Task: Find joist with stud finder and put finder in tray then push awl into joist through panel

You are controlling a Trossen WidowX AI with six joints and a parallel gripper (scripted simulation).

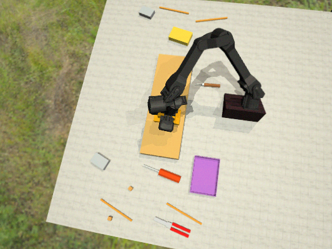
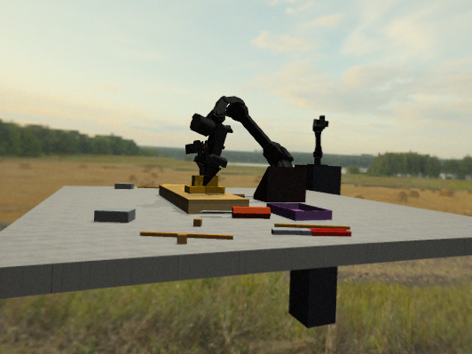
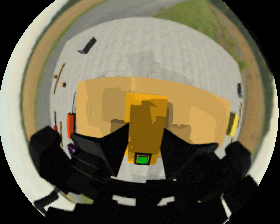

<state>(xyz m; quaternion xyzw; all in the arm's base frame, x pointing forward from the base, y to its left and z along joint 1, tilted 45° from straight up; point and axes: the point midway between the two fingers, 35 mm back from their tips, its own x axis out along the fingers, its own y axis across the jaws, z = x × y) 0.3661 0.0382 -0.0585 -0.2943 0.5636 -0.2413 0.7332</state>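
The purple tray is 21 cm behind my gripper tip, 25 cm to the left of it and 5 cm below it. Also, from my gripper tip: yellow block 1 cm behind, 46 cm to the right, 5 cm below; awl 17 cm behind, 20 cm to the right, 6 cm below; yellow stud finder 2 cm behind, 2 cm above.
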